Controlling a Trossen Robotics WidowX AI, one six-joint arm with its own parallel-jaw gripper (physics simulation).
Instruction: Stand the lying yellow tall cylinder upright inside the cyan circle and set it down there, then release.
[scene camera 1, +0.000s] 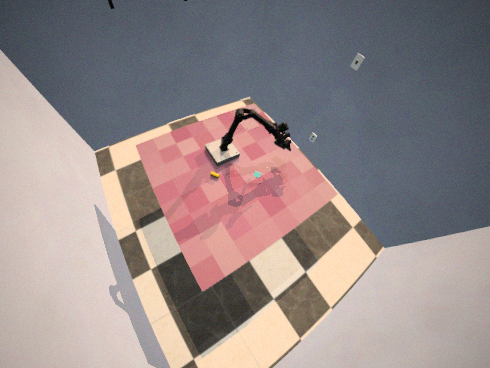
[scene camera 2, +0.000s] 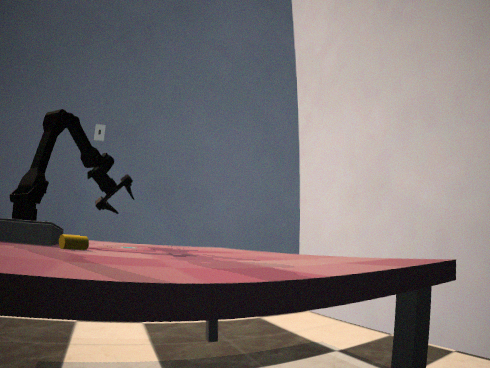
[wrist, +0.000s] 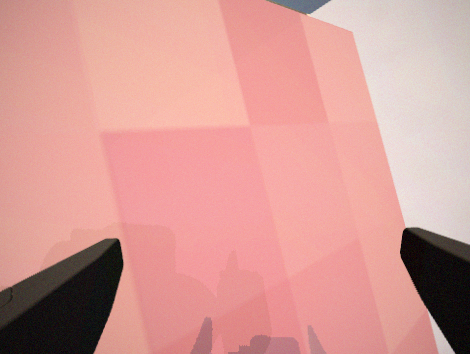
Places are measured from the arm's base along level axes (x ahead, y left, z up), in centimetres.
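Where they show: gripper, fingertip midpoint: (scene camera 1: 287, 150) (scene camera 2: 126, 206) (wrist: 261, 246); arm's base, origin of the base link: (scene camera 1: 223, 148) (scene camera 2: 23, 223).
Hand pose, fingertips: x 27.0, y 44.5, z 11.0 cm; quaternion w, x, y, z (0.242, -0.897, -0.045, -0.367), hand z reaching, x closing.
Observation:
Things, the pixels of their top centre, and the offset from my fingertips. "spot": a spot on its surface instead.
- yellow cylinder, middle of its top: (scene camera 2: 74, 235) (scene camera 1: 214, 174) dx -6.6, dy -60.1, dz -12.8 cm
- cyan circle, surface spot: (scene camera 2: 128, 247) (scene camera 1: 257, 174) spot: dx +4.1, dy -27.2, dz -16.0 cm
The yellow cylinder (scene camera 1: 214, 175) (scene camera 2: 74, 242) lies on its side on the pink checked table, close to the arm's base. The cyan circle (scene camera 1: 257, 174) (scene camera 2: 128, 247) is flat on the table, apart from the cylinder; in scene camera 1 it is to the cylinder's right. My gripper (scene camera 2: 125, 204) (wrist: 261, 246) is wide open and empty, high above the table, tilted downward. Its fingers show at the left and right of the wrist view. The cylinder and the circle do not show in the wrist view.
The arm's base plate (scene camera 1: 218, 156) (scene camera 2: 30, 232) stands on the table (scene camera 1: 210, 270) (scene camera 2: 300, 287) beside the cylinder. The arm's shadow falls across the table near the cyan circle. Blue and pale walls stand beyond the table edges.

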